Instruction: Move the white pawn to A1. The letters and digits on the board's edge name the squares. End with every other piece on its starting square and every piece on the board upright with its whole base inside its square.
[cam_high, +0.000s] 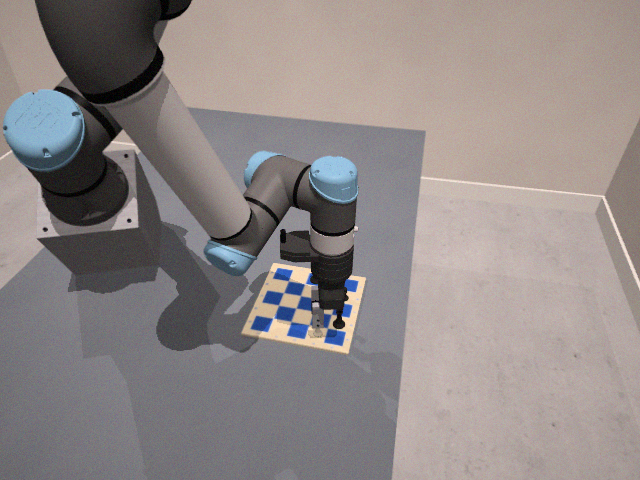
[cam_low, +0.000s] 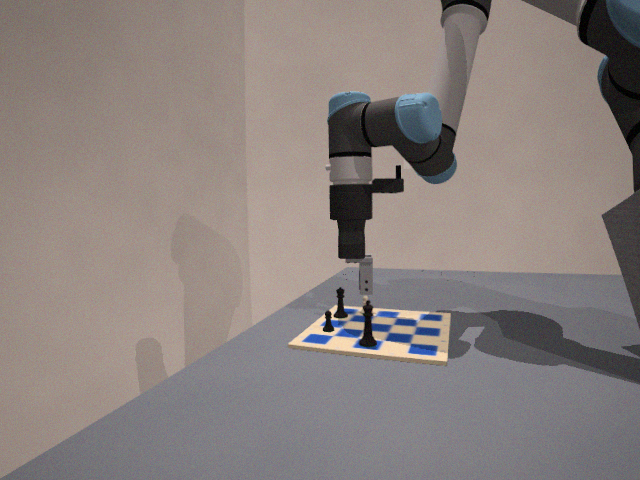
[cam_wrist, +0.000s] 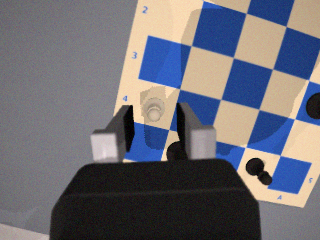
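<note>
Now: the white pawn 40 mm below my hand. Round my hand: black pawn (30 mm ahead, 110 mm to the left, 40 mm below); then chessboard (40 mm behind, 70 mm to the left, 60 mm below); then queen (40 mm ahead, 30 mm to the left, 30 mm below).
</note>
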